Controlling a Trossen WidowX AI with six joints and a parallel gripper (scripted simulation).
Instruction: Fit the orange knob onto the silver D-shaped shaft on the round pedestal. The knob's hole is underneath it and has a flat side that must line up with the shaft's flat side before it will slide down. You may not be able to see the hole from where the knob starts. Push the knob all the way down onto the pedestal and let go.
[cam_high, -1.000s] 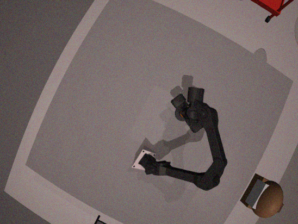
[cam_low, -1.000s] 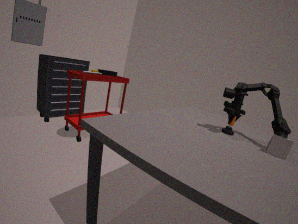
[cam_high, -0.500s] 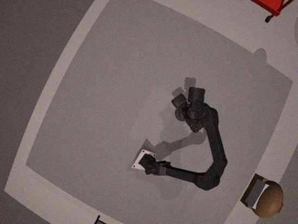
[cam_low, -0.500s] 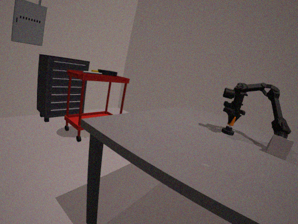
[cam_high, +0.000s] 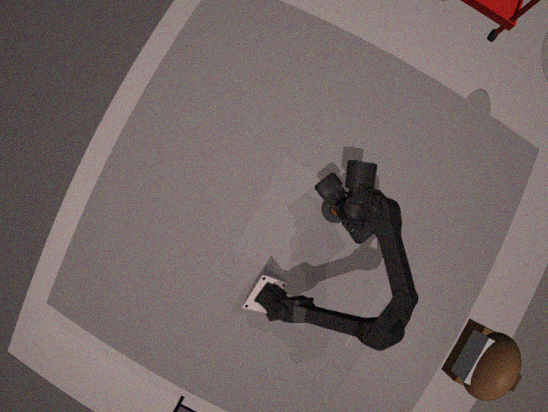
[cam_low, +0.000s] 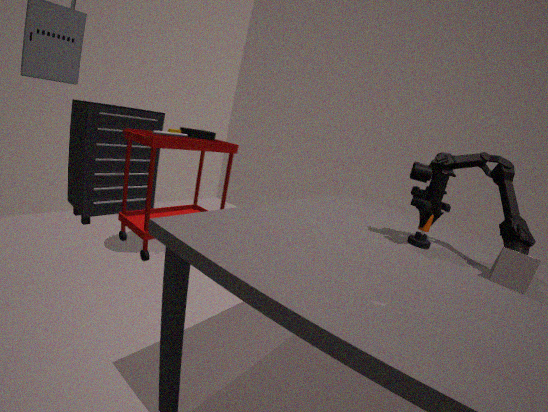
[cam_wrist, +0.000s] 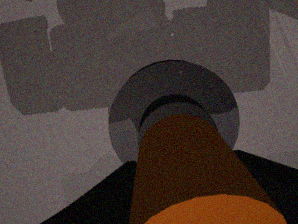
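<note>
My gripper tip is now 40 mm above the dark round pedestal. Also, from my gripper tip: orange knob: 30 mm above.
</note>
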